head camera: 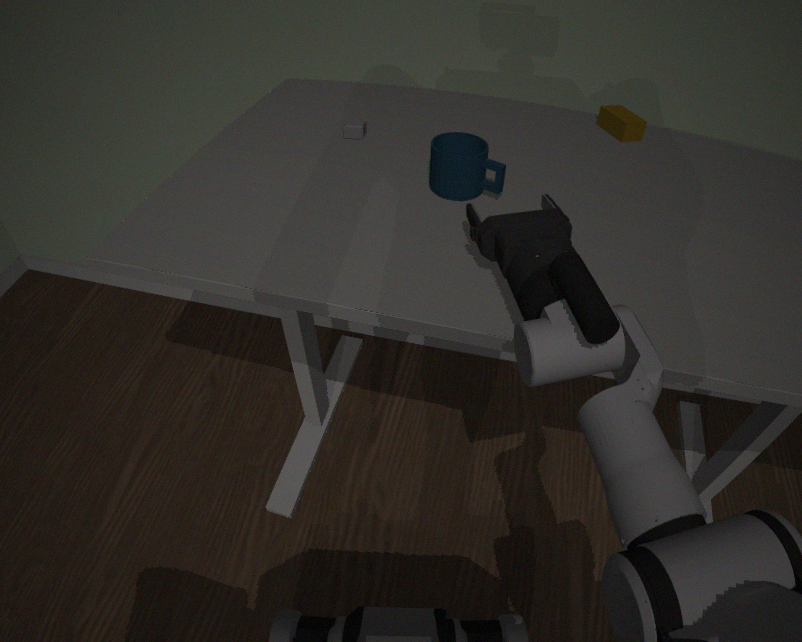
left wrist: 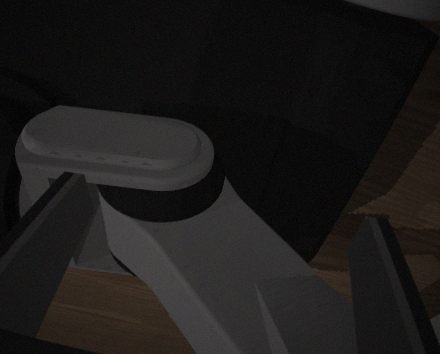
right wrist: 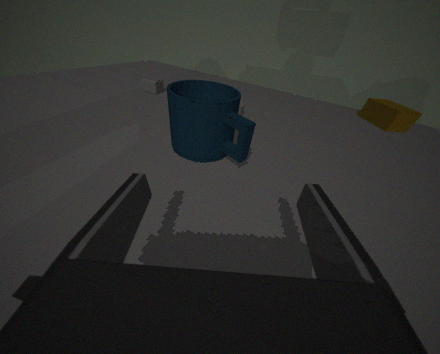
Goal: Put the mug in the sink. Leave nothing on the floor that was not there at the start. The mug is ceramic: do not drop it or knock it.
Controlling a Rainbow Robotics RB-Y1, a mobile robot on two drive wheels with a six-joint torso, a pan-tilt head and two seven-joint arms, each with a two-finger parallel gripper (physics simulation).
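Frame: origin at the robot's base, x ahead, y left, z up, level; centimetres.
Where they show: left gripper, between the fingertips: [left wrist: 219, 213]; right gripper, between the fingertips: [head camera: 507, 204] [right wrist: 223, 189].
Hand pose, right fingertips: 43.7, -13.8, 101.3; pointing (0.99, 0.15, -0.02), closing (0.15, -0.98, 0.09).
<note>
Things, the pixels of their top centre, and the offset from my right fingertips, as dx, dy, dz. Level surfaces: height alone.
- blue mug, centre of its top: [right wrist: 213, 93] [head camera: 469, 147] +13.3, +4.2, +1.8
- grey table, height of its surface: dz -6.2
- yellow block, centre of its top: [head camera: 623, 113] [right wrist: 393, 105] +42.0, -32.5, -1.7
- small pale block, centre of its top: [head camera: 354, 122] [right wrist: 152, 78] +33.5, +24.2, -3.3
- wooden floor, height of its surface: dz -101.2
A blue mug [head camera: 458, 167] [right wrist: 201, 122] stands upright on the grey table [head camera: 220, 200] [right wrist: 60, 145], its handle toward the right of the picture. My right gripper [head camera: 509, 202] [right wrist: 223, 189] is open and empty. It is low over the table on the near side of the mug, a short gap from it and not touching it. My left gripper [left wrist: 219, 213] is open, with its two fingers wide apart beside a part of the robot's own body. The sink does not show in these views.
A yellow block [head camera: 622, 123] [right wrist: 390, 115] lies at the back right of the table. A small pale block [head camera: 354, 130] [right wrist: 153, 86] lies at the back left. A wall stands behind the table, and the table's legs [head camera: 304, 374] stand on the wooden floor [head camera: 167, 415].
</note>
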